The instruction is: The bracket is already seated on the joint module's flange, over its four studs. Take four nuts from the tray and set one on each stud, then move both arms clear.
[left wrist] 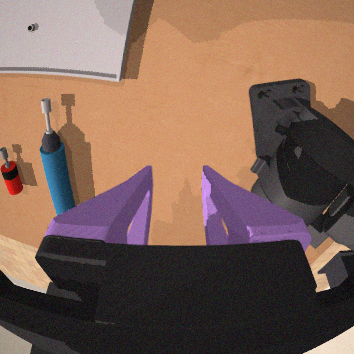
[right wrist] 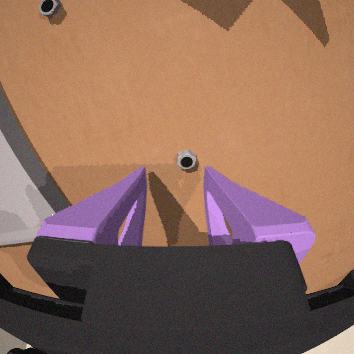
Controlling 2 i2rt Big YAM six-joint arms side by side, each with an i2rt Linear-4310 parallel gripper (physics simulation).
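Frame: origin at the left arm's base, x right, y ahead, z up, level; millimetres.
Where they show: left gripper, fingertip midpoint: [left wrist: 176, 174]; right gripper, fingertip midpoint: [right wrist: 174, 175]; left arm's base, link origin: [left wrist: 280, 119].
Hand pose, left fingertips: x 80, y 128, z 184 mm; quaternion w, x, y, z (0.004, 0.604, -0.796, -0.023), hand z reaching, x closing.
Note:
Each offset is from my left fingertips to the top centre of the thing. "spot": to the spot under its first point.
My left gripper [left wrist: 176, 174] is open and empty above the table. A small nut-like piece {dz -175, dx +155, dy +164 mm} [left wrist: 32, 27] sits on a pale, grey-edged tray or panel {spot: dz -180, dx +97, dy +127 mm} [left wrist: 65, 50] at the top left of the left wrist view. A dark plate with holes [left wrist: 265, 117], joined to a rounded black body [left wrist: 320, 155], is at the right; I cannot tell if these are the bracket and joint module. No studs can be made out. My right gripper [right wrist: 174, 175] is open. One nut {dz -179, dx +317, dy -53 mm} [right wrist: 186, 160] lies on the wood just beyond its fingertips, nearer the right finger. Another nut {dz -179, dx +334, dy +59 mm} [right wrist: 48, 6] lies at the top left.
A blue-handled driver {spot: dz -147, dx -66, dy +216 mm} [left wrist: 57, 175] and a short red tool with a black band {dz -150, dx -37, dy +343 mm} [left wrist: 12, 180] are at the left of the left wrist view. A pale surface with a curved grey rim [right wrist: 22, 145] is at the left of the right wrist view. Shadows cross the wooden table.

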